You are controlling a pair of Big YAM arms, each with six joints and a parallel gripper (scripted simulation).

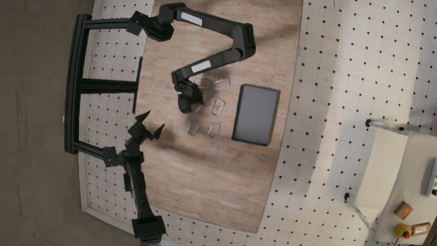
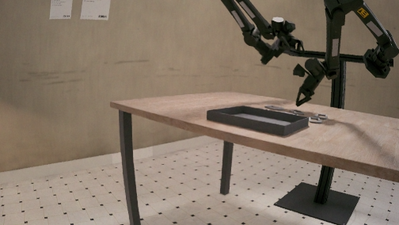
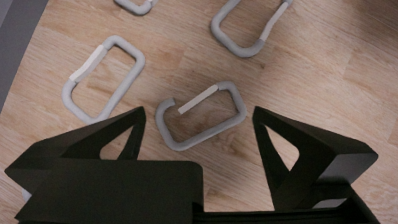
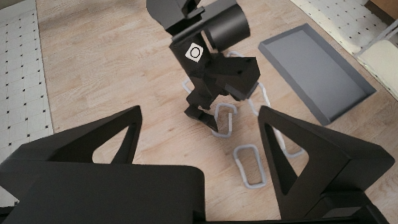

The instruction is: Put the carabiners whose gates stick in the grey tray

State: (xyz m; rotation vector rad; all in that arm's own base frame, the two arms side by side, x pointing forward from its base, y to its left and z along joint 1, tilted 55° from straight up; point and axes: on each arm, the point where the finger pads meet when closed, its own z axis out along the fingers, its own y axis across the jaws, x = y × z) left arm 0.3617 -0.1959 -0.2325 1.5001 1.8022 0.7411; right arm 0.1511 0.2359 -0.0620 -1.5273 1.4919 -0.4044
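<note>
The grey tray is 320 mm ahead of my left hand, 40 mm to the left of it and 30 mm below it.
</note>
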